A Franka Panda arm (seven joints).
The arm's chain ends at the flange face. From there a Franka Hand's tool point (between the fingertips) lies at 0.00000 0.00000 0.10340 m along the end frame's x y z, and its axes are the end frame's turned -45 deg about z.
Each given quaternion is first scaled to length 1.
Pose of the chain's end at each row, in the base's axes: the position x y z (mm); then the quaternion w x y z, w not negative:
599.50 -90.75 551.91 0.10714 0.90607 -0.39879 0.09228
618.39 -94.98 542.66 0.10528 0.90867 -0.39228 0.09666
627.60 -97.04 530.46 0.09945 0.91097 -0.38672 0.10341
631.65 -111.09 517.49 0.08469 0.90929 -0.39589 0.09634
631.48 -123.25 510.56 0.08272 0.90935 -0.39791 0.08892
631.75 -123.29 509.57 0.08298 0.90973 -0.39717 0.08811
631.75 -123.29 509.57 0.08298 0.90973 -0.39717 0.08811
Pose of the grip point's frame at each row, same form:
607.96 -118.44 452.64 0.13430 0.98971 -0.02170 0.04426
628.01 -122.61 443.48 0.13426 0.98962 -0.01469 0.04901
639.13 -124.05 431.32 0.13145 0.98962 -0.00867 0.05748
642.83 -134.90 417.49 0.11511 0.99158 -0.01778 0.05660
641.39 -146.12 410.21 0.11045 0.99240 -0.01963 0.05050
641.51 -146.14 409.20 0.11038 0.99247 -0.01880 0.04965
641.51 -146.14 409.20 0.11038 0.99247 -0.01880 0.04965

